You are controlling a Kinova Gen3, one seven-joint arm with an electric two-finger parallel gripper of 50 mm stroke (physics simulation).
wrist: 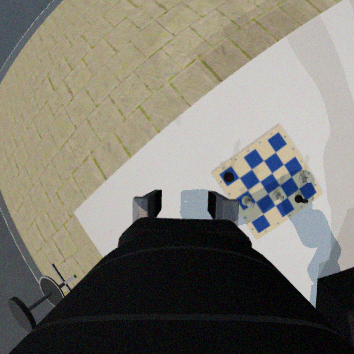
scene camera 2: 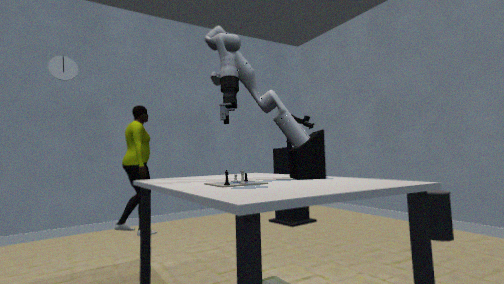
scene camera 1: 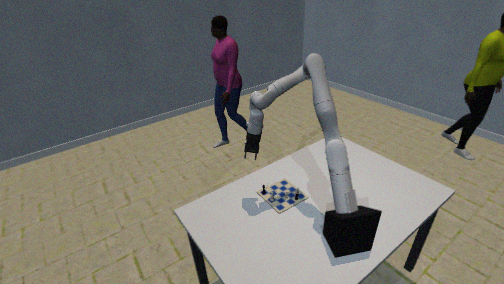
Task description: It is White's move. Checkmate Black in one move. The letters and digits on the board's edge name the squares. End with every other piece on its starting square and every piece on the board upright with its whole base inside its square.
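Places are measured from the arm's base along level axes (x right, y up, z back), in centimetres.
Pixels of known places: gripper, fingertip midpoint: point(wrist: 184, 199) point(scene camera 2: 224, 121) point(scene camera 1: 250, 158); arm's base at its link origin: point(scene camera 2: 302, 143) point(scene camera 1: 345, 211).
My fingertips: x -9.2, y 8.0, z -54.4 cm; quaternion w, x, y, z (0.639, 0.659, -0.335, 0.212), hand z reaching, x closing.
Observation:
Ahead of a thing's pixels: the offset from my fingertips to its top centre. Level surfaces: height alone.
The blue and cream chessboard @(dx +12.4, dy -25.9, dz +12.8 cm) point(scene camera 1: 280, 206) point(scene camera 2: 212, 184) point(wrist: 255, 158) lies on the table. A tall black piece @(dx +5.8, dy -19.6, dz +4.0 cm) point(scene camera 1: 264, 189) point(scene camera 2: 227, 177) point(wrist: 228, 176) stands upright on a blue square at the board's left corner in the wrist view. A smaller black piece @(dx +15.4, dy -22.0, dz +21.2 cm) point(scene camera 1: 297, 194) point(scene camera 2: 245, 177) point(wrist: 301, 199) stands near the right corner there. Three pale pieces @(dx +5.0, dy -19.6, dz +11.7 cm) point(wrist: 248, 201) @(dx +11.6, dy -21.6, dz +16.3 cm) point(wrist: 278, 195) @(dx +19.6, dy -22.6, dz +18.1 cm) point(wrist: 305, 176) stand on the board; their types and the edge marks are too small to tell. My gripper point(scene camera 1: 251, 157) point(scene camera 2: 225, 121) point(wrist: 184, 199) is open and empty, high above the table, to the left of the board in the wrist view.
The white table @(dy -26.5 cm) point(scene camera 1: 240, 230) point(scene camera 2: 325, 186) point(wrist: 145, 170) carries my arm's black base point(scene camera 1: 352, 232) point(scene camera 2: 307, 160). A person in pink point(scene camera 1: 226, 60) and one in yellow-green point(scene camera 1: 485, 60) point(scene camera 2: 136, 145) are on the floor beyond the table. A dark round-topped stand point(wrist: 22, 312) shows at the lower left.

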